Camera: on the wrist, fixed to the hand. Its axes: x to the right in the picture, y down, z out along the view.
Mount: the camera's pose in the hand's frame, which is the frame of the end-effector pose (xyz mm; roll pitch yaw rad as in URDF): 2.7 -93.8 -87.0 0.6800 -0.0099 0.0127
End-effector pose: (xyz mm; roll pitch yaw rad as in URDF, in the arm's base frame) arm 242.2 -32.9 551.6 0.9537 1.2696 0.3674
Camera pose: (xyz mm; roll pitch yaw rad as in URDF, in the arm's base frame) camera 123.9 -60.6 511.4 1.6315 1.2535 0.3651
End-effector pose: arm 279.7 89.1 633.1 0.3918 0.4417 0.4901
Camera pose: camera 263.2 19.7 526.9 1.0755 0.4277 0.4988
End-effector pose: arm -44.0 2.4 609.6 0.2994 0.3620 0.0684
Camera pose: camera -76.3 -63.9 505.0 0.9829 0.3488 0.0782
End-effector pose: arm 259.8 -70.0 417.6 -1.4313 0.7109 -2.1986
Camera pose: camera 147.4 -56.1 477.1 -0.7411 0.7220 -2.1832
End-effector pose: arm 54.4 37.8 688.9 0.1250 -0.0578 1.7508
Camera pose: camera 133.8 60.7 591.2 0.8043 -0.0692 1.7622
